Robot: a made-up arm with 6 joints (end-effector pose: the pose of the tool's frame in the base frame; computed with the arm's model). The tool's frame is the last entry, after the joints.
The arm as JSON. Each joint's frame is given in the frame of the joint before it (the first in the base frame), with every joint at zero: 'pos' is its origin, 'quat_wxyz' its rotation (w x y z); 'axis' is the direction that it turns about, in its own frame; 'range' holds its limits. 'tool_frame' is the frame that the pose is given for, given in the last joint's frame.
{
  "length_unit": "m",
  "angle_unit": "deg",
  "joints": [
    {
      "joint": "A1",
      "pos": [
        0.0,
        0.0,
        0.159
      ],
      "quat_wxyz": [
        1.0,
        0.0,
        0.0,
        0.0
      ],
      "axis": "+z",
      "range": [
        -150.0,
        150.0
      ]
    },
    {
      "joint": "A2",
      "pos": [
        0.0,
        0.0,
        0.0
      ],
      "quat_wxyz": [
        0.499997,
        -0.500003,
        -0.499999,
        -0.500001
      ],
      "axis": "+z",
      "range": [
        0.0,
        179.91
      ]
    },
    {
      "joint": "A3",
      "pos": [
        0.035,
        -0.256,
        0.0
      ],
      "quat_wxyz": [
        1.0,
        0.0,
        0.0,
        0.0
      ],
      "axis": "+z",
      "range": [
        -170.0,
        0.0
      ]
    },
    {
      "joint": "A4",
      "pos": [
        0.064,
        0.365,
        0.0
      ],
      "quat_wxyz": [
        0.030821,
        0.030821,
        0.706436,
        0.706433
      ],
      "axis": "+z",
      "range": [
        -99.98,
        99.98
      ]
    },
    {
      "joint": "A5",
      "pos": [
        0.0,
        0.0,
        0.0
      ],
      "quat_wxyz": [
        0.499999,
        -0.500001,
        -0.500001,
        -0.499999
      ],
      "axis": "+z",
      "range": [
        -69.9,
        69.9
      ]
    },
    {
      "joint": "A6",
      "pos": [
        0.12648,
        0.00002,
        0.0
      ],
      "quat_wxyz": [
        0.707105,
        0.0,
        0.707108,
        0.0
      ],
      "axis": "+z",
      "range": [
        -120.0,
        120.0
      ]
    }
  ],
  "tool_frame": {
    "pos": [
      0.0,
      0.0,
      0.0
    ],
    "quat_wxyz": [
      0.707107,
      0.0,
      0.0,
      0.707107
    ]
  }
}
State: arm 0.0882 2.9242 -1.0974 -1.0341 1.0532 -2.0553
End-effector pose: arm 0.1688 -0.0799 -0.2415 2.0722 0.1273 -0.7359
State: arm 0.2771 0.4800 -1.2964 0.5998 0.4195 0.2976
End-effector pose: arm 0.0856 0.0546 0.6825 0.0925 1.0989 1.1420
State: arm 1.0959 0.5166 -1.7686 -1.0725 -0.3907 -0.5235
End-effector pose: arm -0.1049 -0.1116 0.8017 -0.1184 -0.3252 -0.4556
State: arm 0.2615 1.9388 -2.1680 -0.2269 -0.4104 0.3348
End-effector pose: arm 0.5386 0.1559 0.6133 -0.1428 0.8513 0.4018
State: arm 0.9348 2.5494 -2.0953 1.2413 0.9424 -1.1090
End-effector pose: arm 0.3055 0.5768 0.1127 -1.5606 1.8893 1.4360
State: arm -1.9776 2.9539 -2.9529 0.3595 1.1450 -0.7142
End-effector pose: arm -0.2336 -0.6446 0.1331 1.6157 2.0671 -0.5608
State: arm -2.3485 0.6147 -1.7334 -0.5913 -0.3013 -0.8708
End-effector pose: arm 0.0662 0.0374 0.8155 0.1318 -0.2286 2.4925
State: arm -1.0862 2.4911 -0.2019 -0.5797 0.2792 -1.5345
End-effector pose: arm -0.0460 0.0463 -0.1117 1.4094 -2.3506 -1.2712
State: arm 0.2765 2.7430 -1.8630 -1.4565 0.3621 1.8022
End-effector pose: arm 0.5997 0.1239 -0.1023 0.2533 2.3282 -0.1252
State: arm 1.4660 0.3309 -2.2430 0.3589 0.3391 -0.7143
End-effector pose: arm -0.0594 -0.4230 0.7227 0.0170 -0.1674 1.0829
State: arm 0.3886 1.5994 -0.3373 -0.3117 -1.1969 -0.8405
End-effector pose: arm 0.2967 0.1605 0.0862 -1.1466 1.0729 -0.2209
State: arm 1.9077 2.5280 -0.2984 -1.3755 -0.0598 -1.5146
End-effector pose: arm -0.0035 -0.0123 -0.1570 1.8038 1.9312 -0.4267
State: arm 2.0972 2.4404 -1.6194 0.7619 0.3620 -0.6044
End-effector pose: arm -0.3181 0.4858 -0.0294 -2.5270 1.5422 0.9390
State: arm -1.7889 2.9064 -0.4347 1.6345 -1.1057 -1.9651
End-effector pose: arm -0.1025 0.0590 -0.1259 -0.8283 -1.6489 -0.1974
